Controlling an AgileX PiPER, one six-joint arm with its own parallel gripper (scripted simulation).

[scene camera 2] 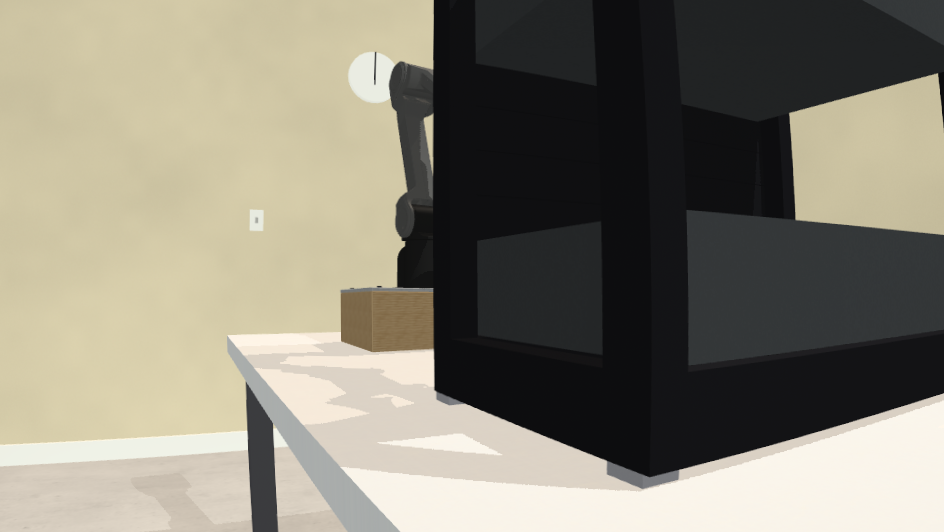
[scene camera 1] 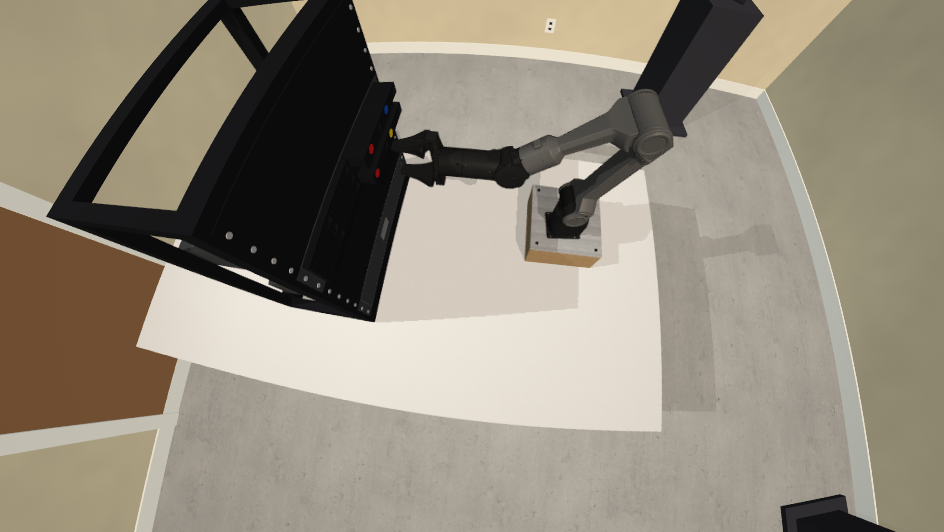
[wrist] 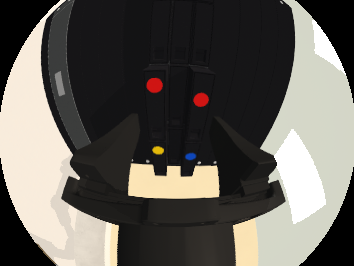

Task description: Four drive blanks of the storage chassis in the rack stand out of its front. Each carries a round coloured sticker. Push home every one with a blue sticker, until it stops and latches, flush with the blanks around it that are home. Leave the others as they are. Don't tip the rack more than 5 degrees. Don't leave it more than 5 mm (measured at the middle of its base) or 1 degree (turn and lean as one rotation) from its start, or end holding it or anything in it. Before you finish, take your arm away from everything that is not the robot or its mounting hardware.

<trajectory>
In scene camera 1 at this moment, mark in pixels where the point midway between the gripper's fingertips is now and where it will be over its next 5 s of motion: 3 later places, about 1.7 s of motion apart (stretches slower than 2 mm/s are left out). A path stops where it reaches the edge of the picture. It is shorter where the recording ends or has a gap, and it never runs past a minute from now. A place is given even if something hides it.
My gripper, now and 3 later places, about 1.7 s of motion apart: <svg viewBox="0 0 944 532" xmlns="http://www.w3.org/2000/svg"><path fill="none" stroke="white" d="M397 157L413 118L383 103L375 102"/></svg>
</trajectory>
